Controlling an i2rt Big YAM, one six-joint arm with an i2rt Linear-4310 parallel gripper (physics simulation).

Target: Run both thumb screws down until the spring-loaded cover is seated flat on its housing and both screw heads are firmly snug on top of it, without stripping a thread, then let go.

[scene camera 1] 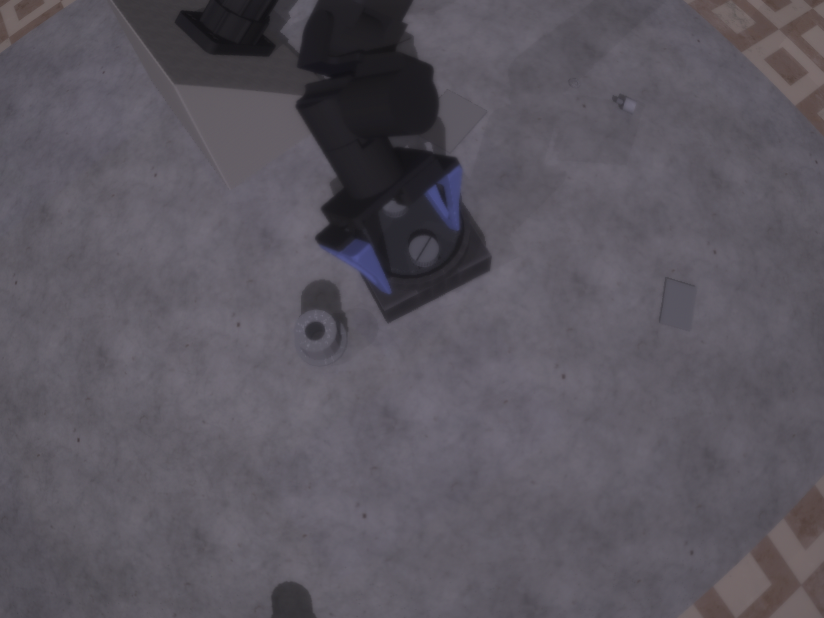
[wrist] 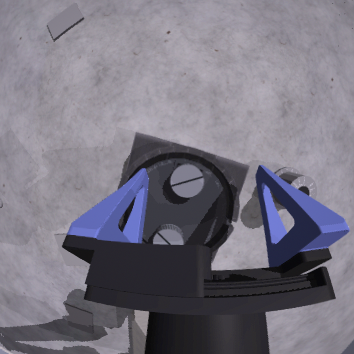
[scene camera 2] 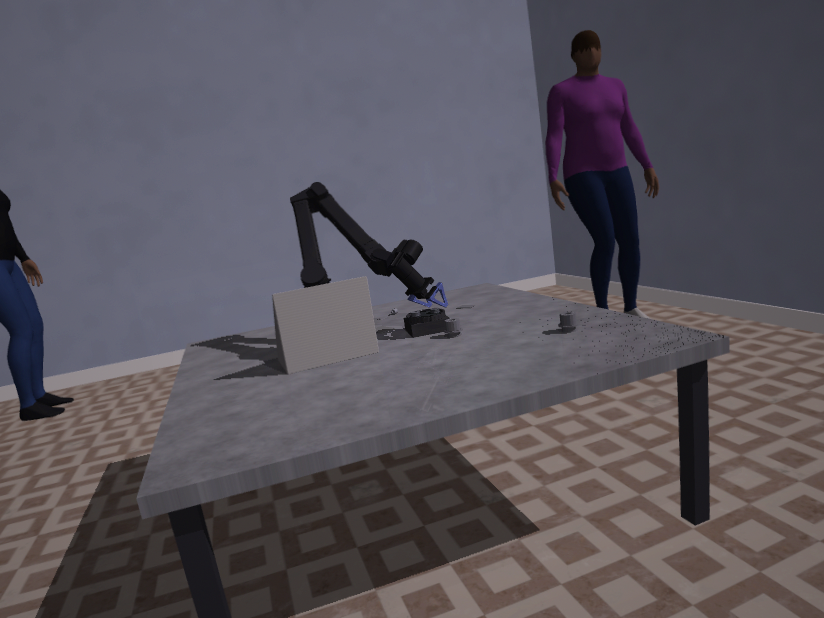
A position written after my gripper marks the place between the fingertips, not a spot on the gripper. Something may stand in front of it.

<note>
In view: my gripper (scene camera 1: 422,259) and a round cover (scene camera 1: 390,238).
The round cover is seen too in the wrist view (wrist: 199,217). My gripper also shows in the wrist view (wrist: 201,171) and in scene camera 2 (scene camera 2: 438,305).
</note>
